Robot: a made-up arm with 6 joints. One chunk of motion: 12 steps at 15 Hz.
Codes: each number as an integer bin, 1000 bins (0 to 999) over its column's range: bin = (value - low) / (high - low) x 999, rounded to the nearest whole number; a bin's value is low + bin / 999 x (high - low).
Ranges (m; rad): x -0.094..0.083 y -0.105..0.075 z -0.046..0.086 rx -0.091..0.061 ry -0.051..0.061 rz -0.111..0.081
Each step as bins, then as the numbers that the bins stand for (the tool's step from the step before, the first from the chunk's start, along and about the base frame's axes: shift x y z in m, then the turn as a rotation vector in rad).
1 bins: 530 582 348 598 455 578
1 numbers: -0.00010 -0.00014 -0.00002 -0.00001 0.00001 0.00009
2 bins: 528 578 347 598 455 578
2 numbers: -0.00045 -0.00086 -0.00015 -0.00001 0.00001 0.00009
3 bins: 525 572 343 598 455 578
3 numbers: -0.00098 -0.00194 -0.00068 -0.00001 0.00001 0.00009
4 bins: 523 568 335 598 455 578
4 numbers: -0.00134 -0.00266 -0.00174 -0.00001 0.00001 0.00009
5 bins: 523 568 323 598 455 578
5 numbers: -0.00134 -0.00266 -0.00332 -0.00001 0.00001 0.00009
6 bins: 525 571 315 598 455 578
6 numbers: -0.00098 -0.00212 -0.00438 -0.00001 0.00001 0.00009
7 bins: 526 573 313 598 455 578
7 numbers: -0.00080 -0.00176 -0.00464 -0.00001 0.00001 0.00009
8 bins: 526 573 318 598 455 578
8 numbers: -0.00080 -0.00176 -0.00398 -0.00001 0.00001 0.00009
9 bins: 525 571 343 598 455 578
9 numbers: -0.00098 -0.00212 -0.00068 -0.00001 0.00001 0.00009
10 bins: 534 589 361 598 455 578
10 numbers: 0.00061 0.00113 0.00170 -0.00001 0.00001 0.00009
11 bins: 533 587 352 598 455 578
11 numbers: 0.00044 0.00077 0.00051 -0.00001 0.00001 0.00009
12 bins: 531 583 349 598 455 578
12 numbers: 0.00008 0.00005 0.00011 -0.00001 0.00001 0.00009
